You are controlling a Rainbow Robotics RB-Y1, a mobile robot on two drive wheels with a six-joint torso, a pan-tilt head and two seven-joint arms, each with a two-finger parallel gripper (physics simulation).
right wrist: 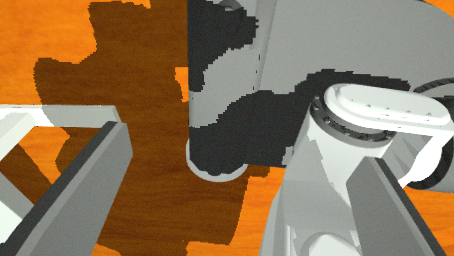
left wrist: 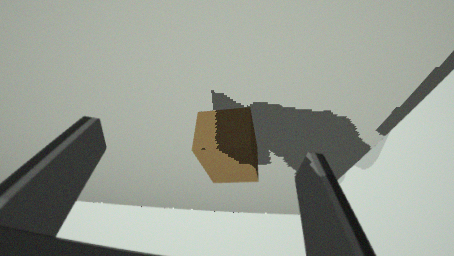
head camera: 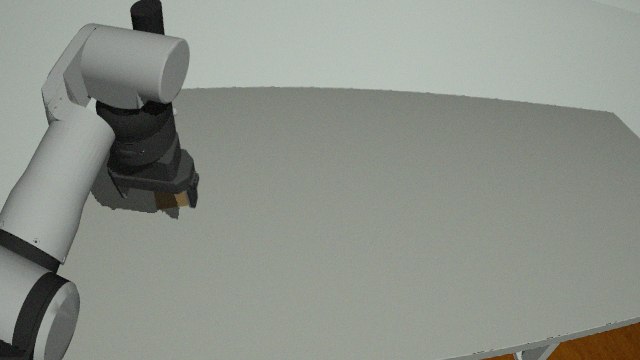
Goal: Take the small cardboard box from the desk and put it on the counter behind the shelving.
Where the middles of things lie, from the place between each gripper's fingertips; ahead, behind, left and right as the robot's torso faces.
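Labels:
My left gripper is 80 mm above the small cardboard box point(left wrist: 224, 143), and I see that it is also 140 mm short of the box and 30 mm to the right of it.
My right gripper, as I see it, is 43 cm below the small cardboard box, 71 cm short of it and 45 cm to the right of it.

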